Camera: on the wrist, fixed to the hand. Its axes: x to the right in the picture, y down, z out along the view.
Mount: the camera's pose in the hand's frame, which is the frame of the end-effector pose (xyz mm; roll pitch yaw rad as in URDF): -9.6 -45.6 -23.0 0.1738 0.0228 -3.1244
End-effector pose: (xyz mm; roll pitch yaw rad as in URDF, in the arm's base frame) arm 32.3 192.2 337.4 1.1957 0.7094 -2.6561
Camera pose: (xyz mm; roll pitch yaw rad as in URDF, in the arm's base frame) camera 70.2 206.9 305.1 -1.0097 -0.6850 0.4662
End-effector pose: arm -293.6 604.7 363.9 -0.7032 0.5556 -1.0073
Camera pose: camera -336.6 579.7 379.1 0.8597 -0.5491 2.1670
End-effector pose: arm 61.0 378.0 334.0 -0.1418 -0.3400 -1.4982
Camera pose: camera 12.5 378.1 315.4 0.3228 0.3601 1.6650
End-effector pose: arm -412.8 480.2 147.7 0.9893 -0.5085 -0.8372
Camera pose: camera -406.2 464.2 98.7 -0.8213 0.5354 2.2932
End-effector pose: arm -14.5 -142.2 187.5 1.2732 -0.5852 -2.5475
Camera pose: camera -26.1 -160.4 140.2 -1.1111 0.6082 0.5737
